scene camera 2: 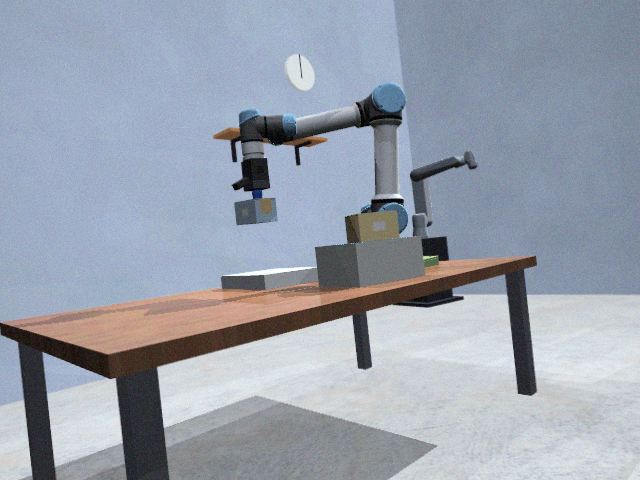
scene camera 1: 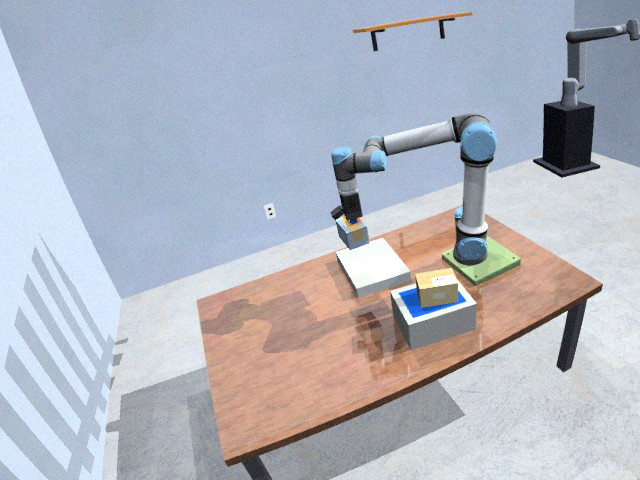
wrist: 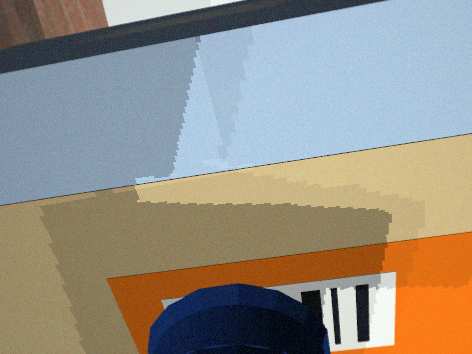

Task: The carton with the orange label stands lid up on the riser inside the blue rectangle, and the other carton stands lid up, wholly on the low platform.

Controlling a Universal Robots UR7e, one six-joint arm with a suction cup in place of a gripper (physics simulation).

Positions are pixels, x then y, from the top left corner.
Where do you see my suction cup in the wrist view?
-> At 235, 311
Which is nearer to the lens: the low white platform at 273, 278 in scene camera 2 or the grey riser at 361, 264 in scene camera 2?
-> The grey riser.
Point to a grey riser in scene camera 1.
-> At 420, 326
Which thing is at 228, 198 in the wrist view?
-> A carton with orange label.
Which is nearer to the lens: the carton with orange label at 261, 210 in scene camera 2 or the grey riser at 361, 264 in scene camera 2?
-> The grey riser.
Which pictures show the carton with orange label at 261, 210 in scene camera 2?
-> Scene camera 2, scene camera 1 and the wrist view: all of them.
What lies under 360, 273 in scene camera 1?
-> A low white platform.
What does my suction cup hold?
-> A carton with orange label.
